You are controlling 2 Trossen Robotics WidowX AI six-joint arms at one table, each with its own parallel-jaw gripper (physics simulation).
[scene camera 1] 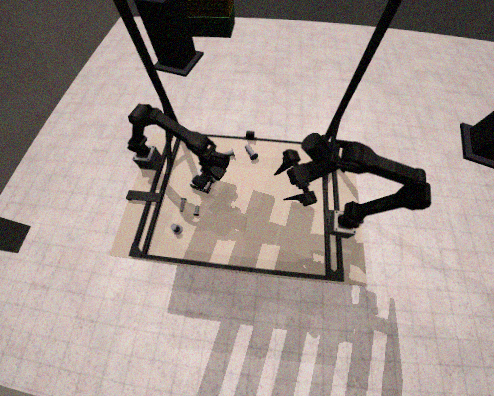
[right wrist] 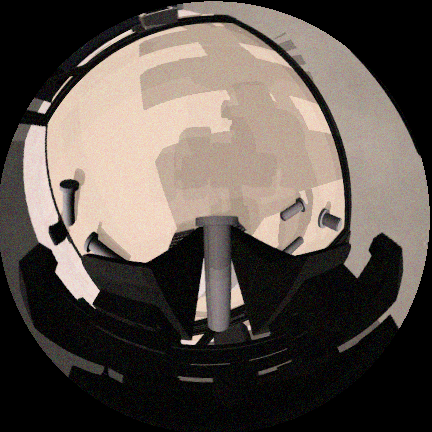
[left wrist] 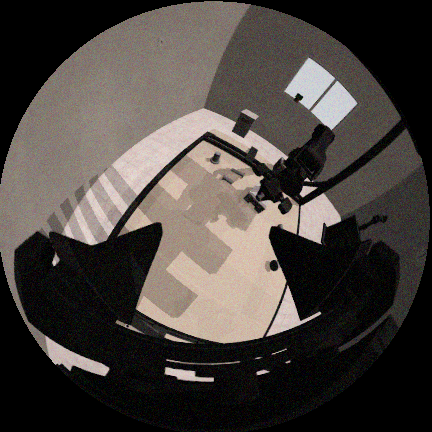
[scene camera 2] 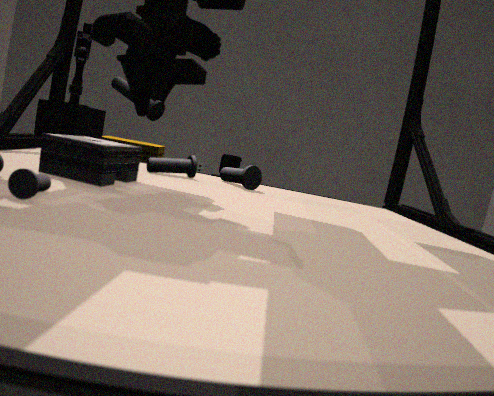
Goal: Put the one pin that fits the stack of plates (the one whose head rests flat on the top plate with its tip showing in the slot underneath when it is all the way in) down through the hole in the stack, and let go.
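My right gripper (scene camera 1: pixel 202 179) (scene camera 2: pixel 144 107) (right wrist: pixel 215 231) is shut on a grey pin (scene camera 2: pixel 121 87) (right wrist: pixel 218 280), held tilted in scene camera 2 with its round head lower right and its tip upper left. The gripper hangs above the table near the stack of plates (scene camera 1: pixel 200 188) (scene camera 2: pixel 75 159) (left wrist: pixel 254 202), which has a pale top and a slot underneath. The stack's hole cannot be made out. My left gripper (scene camera 1: pixel 280 186) (left wrist: pixel 217 230) is open and empty, raised at the right in scene camera 1. Loose pins (scene camera 1: pixel 251 152) (scene camera 1: pixel 183 204) (scene camera 2: pixel 172 165) (right wrist: pixel 69 202) lie apart from the stack.
A short pin (scene camera 1: pixel 196 210) (right wrist: pixel 292 209) lies near a pin standing on its head (scene camera 1: pixel 176 229) (left wrist: pixel 215 158). A dark frame (scene camera 1: pixel 240 269) borders the table. A small dark block (scene camera 1: pixel 250 135) (scene camera 2: pixel 230 164) is at the far edge. A yellow bar (scene camera 2: pixel 152 148) shows behind the stack.
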